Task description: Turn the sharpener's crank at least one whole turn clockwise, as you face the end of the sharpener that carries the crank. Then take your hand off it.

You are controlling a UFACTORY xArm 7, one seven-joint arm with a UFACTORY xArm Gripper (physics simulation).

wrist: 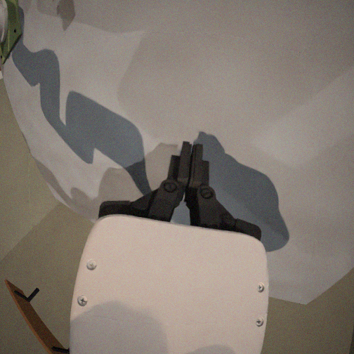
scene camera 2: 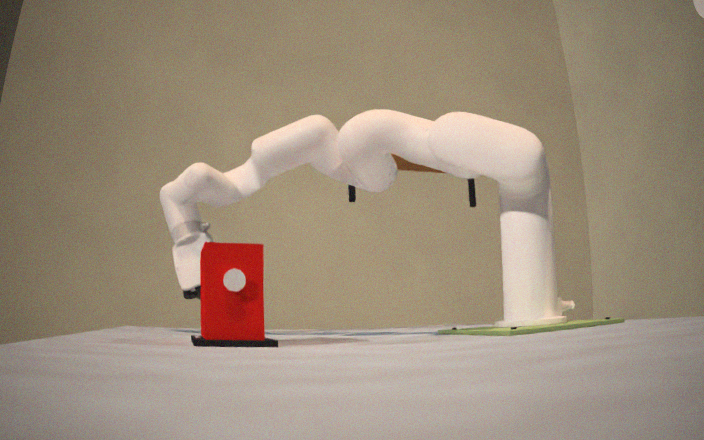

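Pixels of known places: arm's base, origin of its link: (scene camera 2: pixel 531 324).
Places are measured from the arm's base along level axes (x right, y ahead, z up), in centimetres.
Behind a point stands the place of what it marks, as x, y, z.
Observation:
The sharpener (scene camera 2: pixel 232 316) @[-3.8, 49.6, 3.0] is a red upright box on a black base, at the left of the scene view, with a round white disc on the face toward the camera. Its crank does not show in either view. My gripper (wrist: pixel 189 154) is shut and empty, its two black fingertips together in the wrist view. In the scene view the gripper's body is behind the sharpener and a little to its left, low down, and the fingertips are hidden by the red box. Whether the fingers touch the crank cannot be seen.
The arm's green base plate (scene camera 2: pixel 545 326) @[-9.6, 5.4, 0.0] (wrist: pixel 14 32) lies on the pale table (scene camera 2: pixel 415 394) @[-46.8, 47.9, -0.7] at the right of the scene view. A brown wall shelf (scene camera 2: pixel 412 165) (wrist: pixel 31 320) with black brackets shows behind the arm. Shadows of the arm fall on the table in the wrist view.

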